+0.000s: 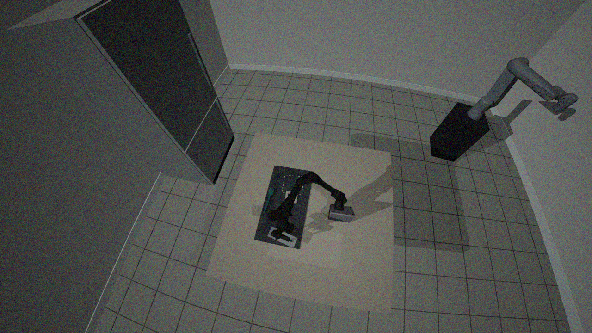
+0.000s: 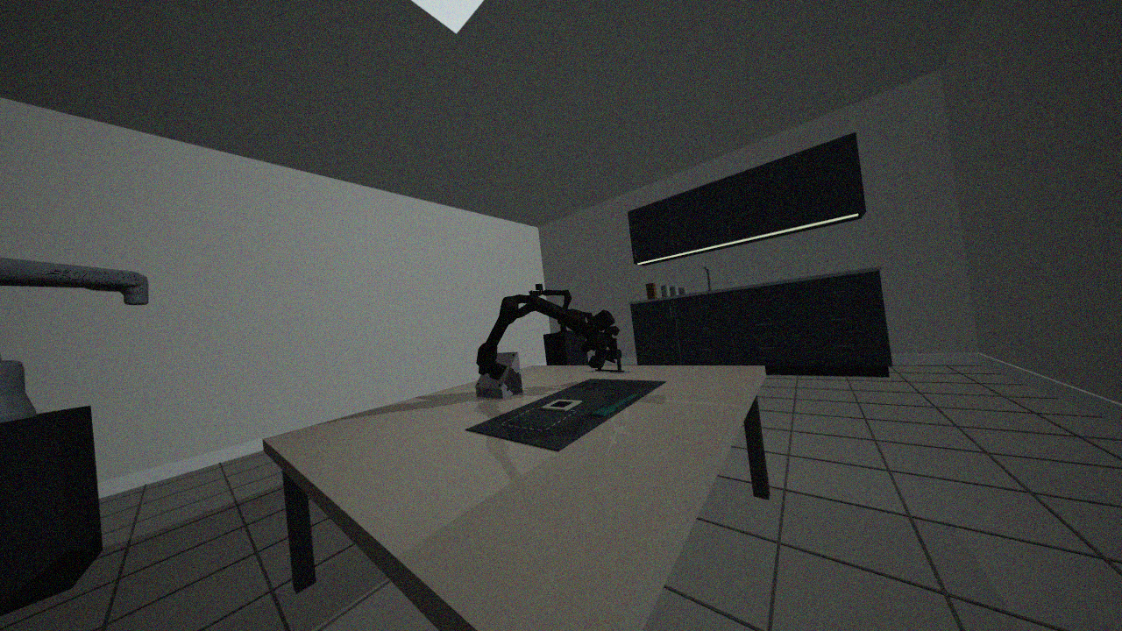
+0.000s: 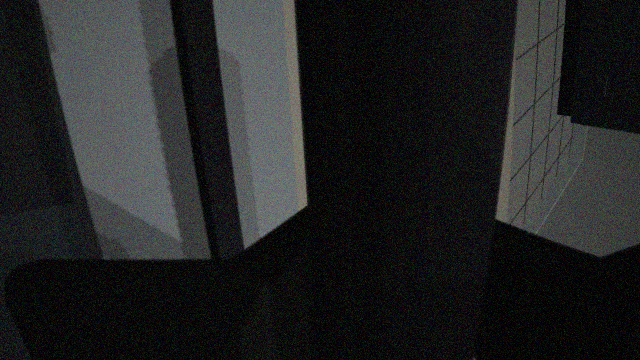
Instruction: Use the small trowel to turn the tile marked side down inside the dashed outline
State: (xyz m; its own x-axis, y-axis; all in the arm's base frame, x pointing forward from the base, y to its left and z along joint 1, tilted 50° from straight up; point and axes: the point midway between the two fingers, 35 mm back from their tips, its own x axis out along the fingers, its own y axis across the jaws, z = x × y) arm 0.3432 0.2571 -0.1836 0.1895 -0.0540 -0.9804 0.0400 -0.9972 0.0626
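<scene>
Right now my gripper tip is 40 mm short of the dark mat, 290 mm to the left of it and 110 mm above it. From my gripper tip the other things lie so: tile: 20 mm ahead, 350 mm to the right, 90 mm below; then teal trowel: 180 mm ahead, 290 mm to the right, 90 mm below.
</scene>
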